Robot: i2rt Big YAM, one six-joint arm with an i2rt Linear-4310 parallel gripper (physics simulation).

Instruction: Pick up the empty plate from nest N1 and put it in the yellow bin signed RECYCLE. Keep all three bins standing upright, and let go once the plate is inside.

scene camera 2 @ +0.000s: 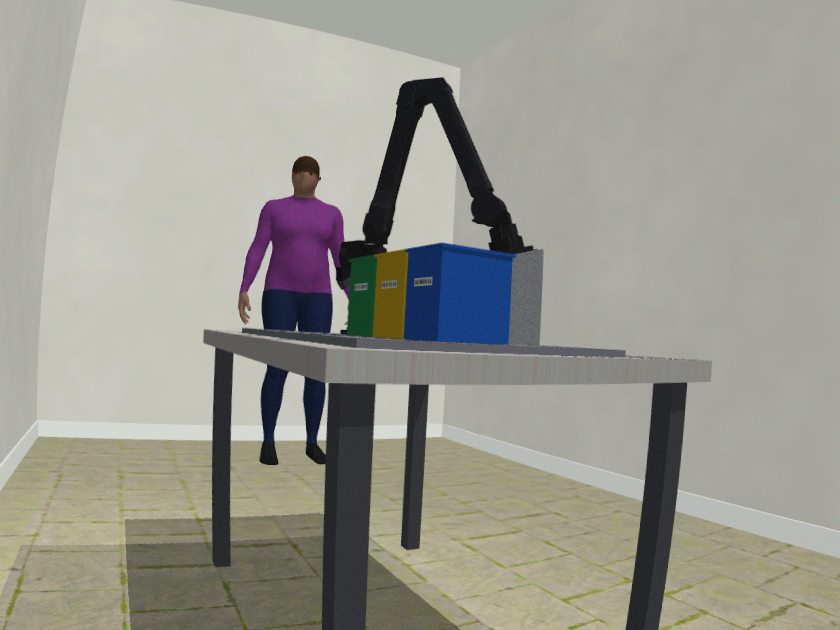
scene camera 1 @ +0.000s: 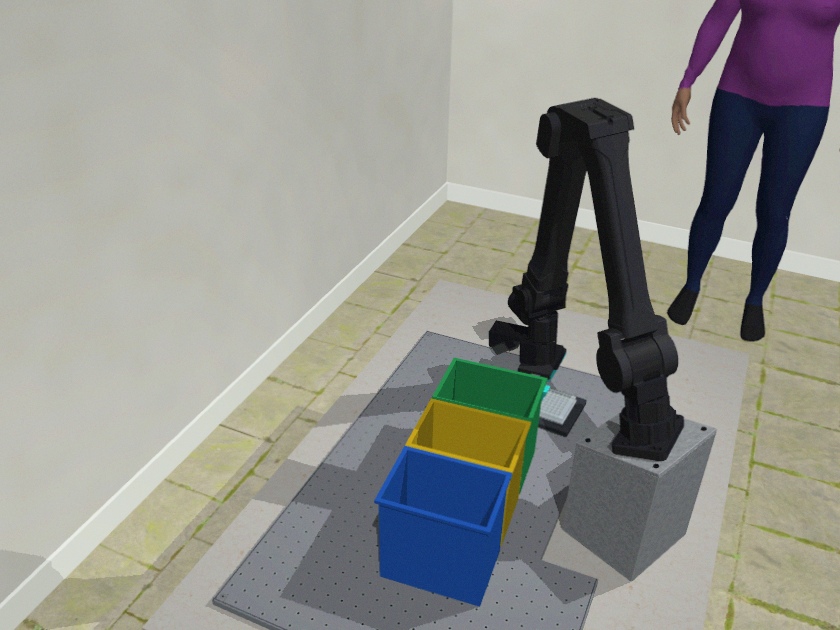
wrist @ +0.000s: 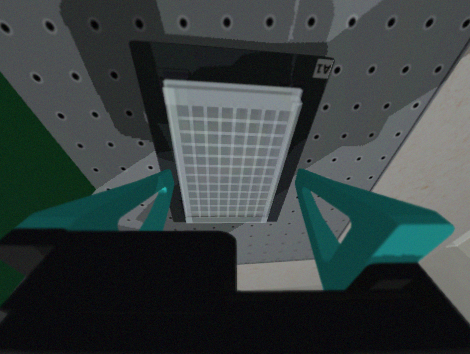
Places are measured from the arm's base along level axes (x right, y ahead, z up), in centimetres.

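Pixels of known places: gripper, between the fingertips: (wrist: pixel 234 176); arm's base, origin of its link: (scene camera 1: pixel 648 438).
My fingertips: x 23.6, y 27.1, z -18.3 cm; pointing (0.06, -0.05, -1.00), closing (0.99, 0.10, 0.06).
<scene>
Ahead of a thing's pixels: the offset from my fingertips to its top centre. Level surfaces: height alone.
The clear, gridded plate {dx -0.3, dy -0.5, dz -0.5 cm} (scene camera 1: pixel 557 406) (wrist: pixel 230 155) lies in a black nest {dx -0.3, dy -0.5, dz -1.7 cm} (scene camera 1: pixel 560 425) (wrist: pixel 145 90), whose visible label looks like A1 in the wrist view. My gripper (wrist: pixel 234 176) is open and empty. Its teal fingertips show on either side of the plate's far end in the wrist view; their height above it is hard to tell. The yellow bin {dx -33.8, dy -0.1, dz +14.8 cm} (scene camera 1: pixel 468 434) (scene camera 2: pixel 390 305) stands upright between the green bin {dx -20.9, dy +2.3, dz +14.8 cm} (scene camera 1: pixel 491 389) (scene camera 2: pixel 361 311) and the blue bin {dx -46.6, dy -2.6, dz +14.8 cm} (scene camera 1: pixel 437 556) (scene camera 2: pixel 474 298), both upright. The signs are too small to read.
The bins stand in a close row on the perforated board {dz -3.2 cm} (scene camera 1: pixel 271 576) (wrist: pixel 250 45), with the green bin nearest the plate. The grey pedestal (scene camera 1: pixel 603 508) (scene camera 2: pixel 527 291) bears the arm beside them. A person (scene camera 1: pixel 773 61) (scene camera 2: pixel 303 244) stands beyond the table (scene camera 2: pixel 508 366).
</scene>
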